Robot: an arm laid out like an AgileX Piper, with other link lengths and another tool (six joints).
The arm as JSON. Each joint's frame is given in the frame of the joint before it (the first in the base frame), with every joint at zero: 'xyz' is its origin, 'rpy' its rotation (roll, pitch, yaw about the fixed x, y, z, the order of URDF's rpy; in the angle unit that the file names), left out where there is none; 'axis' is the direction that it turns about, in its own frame. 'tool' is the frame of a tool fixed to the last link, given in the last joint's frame.
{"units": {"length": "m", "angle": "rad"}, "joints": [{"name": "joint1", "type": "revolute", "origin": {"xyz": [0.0, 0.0, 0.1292]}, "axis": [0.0, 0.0, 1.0]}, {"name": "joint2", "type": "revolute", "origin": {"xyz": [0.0, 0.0, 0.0], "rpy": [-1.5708, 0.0, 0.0]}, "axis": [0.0, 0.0, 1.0]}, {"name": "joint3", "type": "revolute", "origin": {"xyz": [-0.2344, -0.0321, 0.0]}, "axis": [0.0, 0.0, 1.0]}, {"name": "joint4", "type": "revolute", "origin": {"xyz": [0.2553, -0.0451, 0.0], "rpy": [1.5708, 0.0, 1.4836]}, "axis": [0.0, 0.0, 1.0]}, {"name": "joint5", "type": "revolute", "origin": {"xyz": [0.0, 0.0, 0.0], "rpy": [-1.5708, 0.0, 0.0]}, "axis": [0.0, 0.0, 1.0]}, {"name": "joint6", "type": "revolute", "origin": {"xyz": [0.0, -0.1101, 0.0], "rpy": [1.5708, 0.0, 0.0]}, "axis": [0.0, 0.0, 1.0]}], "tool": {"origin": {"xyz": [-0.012, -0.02, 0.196], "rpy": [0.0, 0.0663, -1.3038]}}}
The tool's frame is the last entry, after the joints.
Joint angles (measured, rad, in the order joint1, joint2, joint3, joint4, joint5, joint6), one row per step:
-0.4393, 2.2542, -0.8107, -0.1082, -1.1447, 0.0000
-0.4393, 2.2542, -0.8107, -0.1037, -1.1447, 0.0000
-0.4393, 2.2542, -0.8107, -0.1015, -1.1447, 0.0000
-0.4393, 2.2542, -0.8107, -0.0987, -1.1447, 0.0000
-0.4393, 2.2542, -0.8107, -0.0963, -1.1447, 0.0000
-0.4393, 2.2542, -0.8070, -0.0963, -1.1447, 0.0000
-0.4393, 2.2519, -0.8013, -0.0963, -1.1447, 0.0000
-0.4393, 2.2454, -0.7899, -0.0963, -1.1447, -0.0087
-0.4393, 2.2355, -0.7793, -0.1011, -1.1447, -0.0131
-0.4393, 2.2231, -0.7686, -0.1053, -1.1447, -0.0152
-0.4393, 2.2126, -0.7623, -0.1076, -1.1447, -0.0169
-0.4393, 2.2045, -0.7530, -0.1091, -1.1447, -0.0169
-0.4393, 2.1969, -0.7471, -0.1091, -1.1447, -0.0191
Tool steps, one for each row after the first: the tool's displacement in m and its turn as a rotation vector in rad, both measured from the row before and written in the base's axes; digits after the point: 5 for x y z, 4 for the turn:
-0.00050, -0.00118, 0.00001, 0.0009, -0.0004, -0.0044
-0.00025, -0.00057, 0.00000, 0.0004, -0.0002, -0.0021
-0.00032, -0.00073, 0.00001, 0.0005, -0.0003, -0.0027
-0.00027, -0.00063, 0.00000, 0.0005, -0.0002, -0.0023
-0.00101, 0.00047, -0.00140, 0.0016, 0.0033, 0.0000
-0.00127, 0.00059, -0.00089, 0.0014, 0.0031, 0.0000
-0.00223, 0.00117, -0.00056, -0.0059, 0.0073, 0.0019
-0.00108, 0.00208, 0.00150, -0.0046, 0.0025, 0.0057
-0.00090, 0.00177, 0.00276, -0.0034, -0.0005, 0.0046
-0.00017, 0.00083, 0.00336, -0.0038, -0.0030, 0.0026
-0.00140, 0.00113, 0.00088, 0.0002, 0.0012, 0.0015
-0.00069, 0.00036, 0.00193, -0.0027, -0.0008, 0.0005

